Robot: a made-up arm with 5 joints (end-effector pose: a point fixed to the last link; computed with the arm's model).
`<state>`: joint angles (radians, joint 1 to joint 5).
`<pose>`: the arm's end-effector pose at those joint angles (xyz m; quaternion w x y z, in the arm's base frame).
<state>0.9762 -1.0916 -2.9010 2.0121 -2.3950</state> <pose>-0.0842 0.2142 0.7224 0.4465 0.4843 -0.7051 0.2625</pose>
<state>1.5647 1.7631 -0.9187 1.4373 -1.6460</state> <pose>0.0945 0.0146 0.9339 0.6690 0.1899 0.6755 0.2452</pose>
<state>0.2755 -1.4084 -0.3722 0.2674 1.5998</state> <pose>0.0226 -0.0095 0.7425 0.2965 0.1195 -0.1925 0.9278</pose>
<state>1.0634 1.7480 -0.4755 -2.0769 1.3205</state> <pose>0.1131 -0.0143 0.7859 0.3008 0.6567 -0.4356 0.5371</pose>
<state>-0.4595 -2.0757 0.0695 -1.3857 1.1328</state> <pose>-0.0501 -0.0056 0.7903 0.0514 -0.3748 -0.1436 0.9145</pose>
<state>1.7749 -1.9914 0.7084 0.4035 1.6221</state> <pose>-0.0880 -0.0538 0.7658 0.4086 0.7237 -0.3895 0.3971</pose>
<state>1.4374 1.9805 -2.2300 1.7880 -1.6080</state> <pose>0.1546 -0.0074 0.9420 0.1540 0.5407 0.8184 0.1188</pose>
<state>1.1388 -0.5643 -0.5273 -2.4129 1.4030</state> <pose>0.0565 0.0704 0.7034 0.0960 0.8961 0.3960 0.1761</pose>
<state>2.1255 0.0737 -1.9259 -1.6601 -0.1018</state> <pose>0.0850 0.0408 0.9518 0.8295 0.4448 0.2863 -0.1791</pose>
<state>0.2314 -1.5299 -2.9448 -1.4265 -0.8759</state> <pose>-0.0811 0.1018 0.7144 0.2491 -0.8491 -0.0347 0.4645</pose>
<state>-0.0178 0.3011 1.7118 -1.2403 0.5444</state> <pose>0.1507 0.0373 0.5715 0.0403 0.7958 0.5440 0.2629</pose>
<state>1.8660 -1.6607 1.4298 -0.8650 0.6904</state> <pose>-0.1438 0.0295 0.8305 0.7944 -0.0151 -0.5920 0.1353</pose>
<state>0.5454 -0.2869 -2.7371 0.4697 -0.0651</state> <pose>0.0920 0.1743 0.6948 0.1201 -0.3783 -0.0572 -0.9161</pose>
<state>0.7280 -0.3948 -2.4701 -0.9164 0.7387</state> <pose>0.0692 0.2143 0.7804 0.7988 -0.1433 0.1858 -0.5540</pose>
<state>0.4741 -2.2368 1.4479 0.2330 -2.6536</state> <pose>-0.0099 0.0253 0.8777 0.3645 0.4552 0.7414 0.3322</pose>
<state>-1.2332 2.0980 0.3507 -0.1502 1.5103</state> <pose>0.1659 0.0668 0.7978 0.8001 0.1889 0.5619 -0.0916</pose>
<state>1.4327 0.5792 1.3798 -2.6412 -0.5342</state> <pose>0.1072 0.1397 0.7977 0.2388 -0.9478 0.0780 0.1963</pose>
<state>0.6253 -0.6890 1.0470 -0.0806 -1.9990</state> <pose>-0.0189 0.0854 0.7428 0.6590 0.1784 0.5505 0.4804</pose>
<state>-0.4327 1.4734 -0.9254 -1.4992 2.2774</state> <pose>0.1280 -0.0031 0.7773 0.6015 0.5620 0.2838 0.4917</pose>
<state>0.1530 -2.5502 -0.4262 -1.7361 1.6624</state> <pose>-0.0181 -0.0151 0.8135 0.1756 -0.2451 -0.3630 0.8817</pose>
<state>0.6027 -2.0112 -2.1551 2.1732 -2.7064</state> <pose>-0.1127 0.1898 0.7603 0.8492 0.2119 -0.4823 0.0365</pose>
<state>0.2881 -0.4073 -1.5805 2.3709 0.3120</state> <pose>0.0598 0.0872 0.7223 0.7266 0.1441 -0.0127 0.6717</pose>
